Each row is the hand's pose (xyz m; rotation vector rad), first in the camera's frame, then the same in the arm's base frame.
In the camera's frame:
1: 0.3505 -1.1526 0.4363 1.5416 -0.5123 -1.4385
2: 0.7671 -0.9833 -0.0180 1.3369 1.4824 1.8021
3: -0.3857 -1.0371 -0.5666 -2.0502 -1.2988 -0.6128
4: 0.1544 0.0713 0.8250 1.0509 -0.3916 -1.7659
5: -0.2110 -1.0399 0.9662 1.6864 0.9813 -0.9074
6: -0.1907 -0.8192 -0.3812 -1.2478 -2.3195 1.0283
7: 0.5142 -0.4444 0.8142 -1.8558 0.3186 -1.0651
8: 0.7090 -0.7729 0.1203 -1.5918 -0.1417 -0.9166
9: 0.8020 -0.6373 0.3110 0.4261 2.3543 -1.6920
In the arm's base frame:
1: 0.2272 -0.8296 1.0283 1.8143 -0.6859 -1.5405
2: 0.7494 -0.6879 0.6879 1.3143 1.0710 1.8954
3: -0.2619 -0.4020 -0.0390 -2.0334 -1.0937 -0.9921
4: 0.1917 0.3325 1.6077 1.3427 -0.4783 -1.9206
5: -0.3963 -0.6795 1.4726 2.0108 0.7927 -0.8007
6: -0.0699 -0.2635 0.2136 -1.5247 -2.2909 0.6520
7: 0.4432 -0.2416 1.5562 -1.5816 0.4889 -1.2945
8: 0.7057 -0.4938 0.8528 -1.3761 -0.0221 -1.2027
9: 0.7831 -0.4130 1.0784 0.8444 2.4002 -1.4572

